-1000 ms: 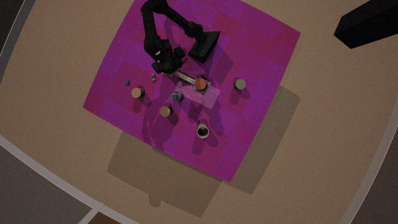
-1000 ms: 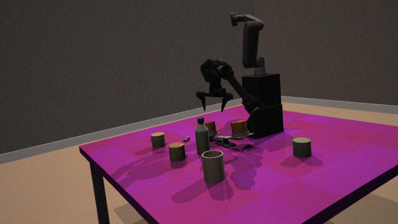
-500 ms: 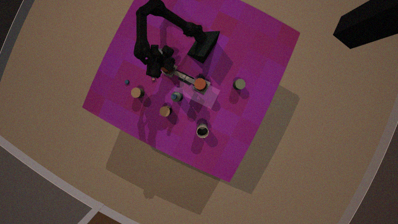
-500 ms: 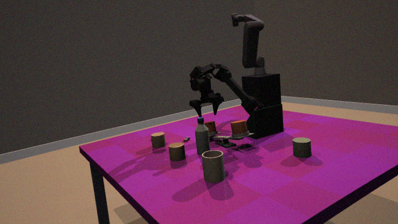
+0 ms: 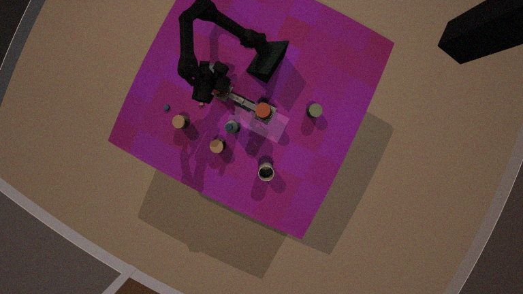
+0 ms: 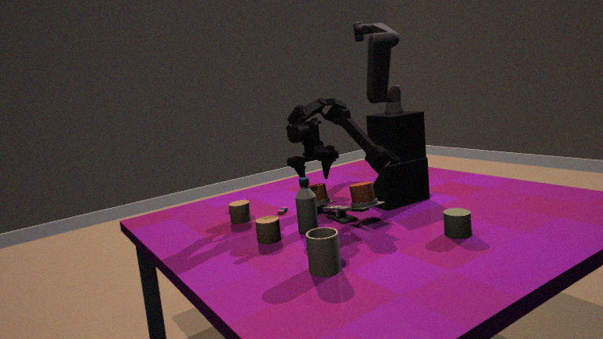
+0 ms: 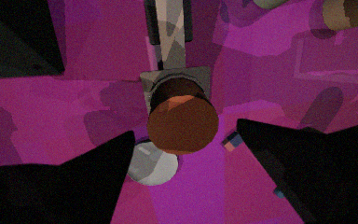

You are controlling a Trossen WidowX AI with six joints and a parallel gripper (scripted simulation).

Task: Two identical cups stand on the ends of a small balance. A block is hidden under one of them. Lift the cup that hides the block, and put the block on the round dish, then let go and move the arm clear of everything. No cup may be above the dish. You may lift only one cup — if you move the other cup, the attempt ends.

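The dark grey block lies 6 cm below my gripper tip. Also, from my gripper tip: striped piece (10 cm ahead, 8 cm to the right, 10 cm below); then round dish (5 cm behind, 12 cm to the right, 10 cm below); then grey bottle (13 cm ahead, 16 cm to the left, 1 cm above).
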